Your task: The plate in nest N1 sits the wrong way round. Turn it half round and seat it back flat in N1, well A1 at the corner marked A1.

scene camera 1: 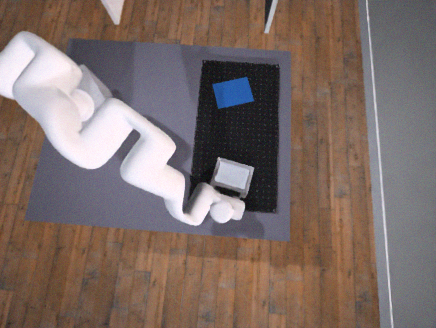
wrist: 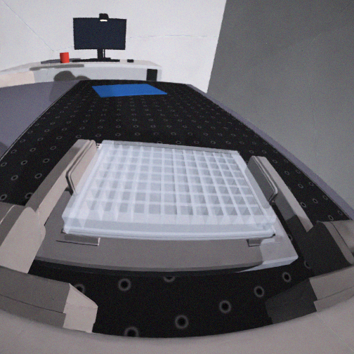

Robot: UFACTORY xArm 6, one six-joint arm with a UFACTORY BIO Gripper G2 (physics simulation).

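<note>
The pale, clear plate with a grid of square wells (scene camera 1: 232, 174) (wrist: 167, 187) lies level over the grey nest N1 (scene camera 1: 251, 175) (wrist: 150, 256). Its long sides run along the nest's long sides. My gripper (scene camera 1: 231, 182) (wrist: 171, 174) is shut on the plate, with one finger pad at each short end. In the wrist view a thin dark line runs under the plate's front edge; I cannot tell whether the plate is seated or slightly raised. The A1 mark at the nest's back left corner is mostly hidden, and no well label on the plate is readable.
A blue rectangle (scene camera 1: 233, 92) (wrist: 129, 90) lies farther back on the black perforated board (scene camera 1: 240, 130) (wrist: 165, 112). The board lies on a grey mat (scene camera 1: 160, 75). A monitor (wrist: 99, 34) and a red cup (wrist: 64, 57) stand on a desk in the background.
</note>
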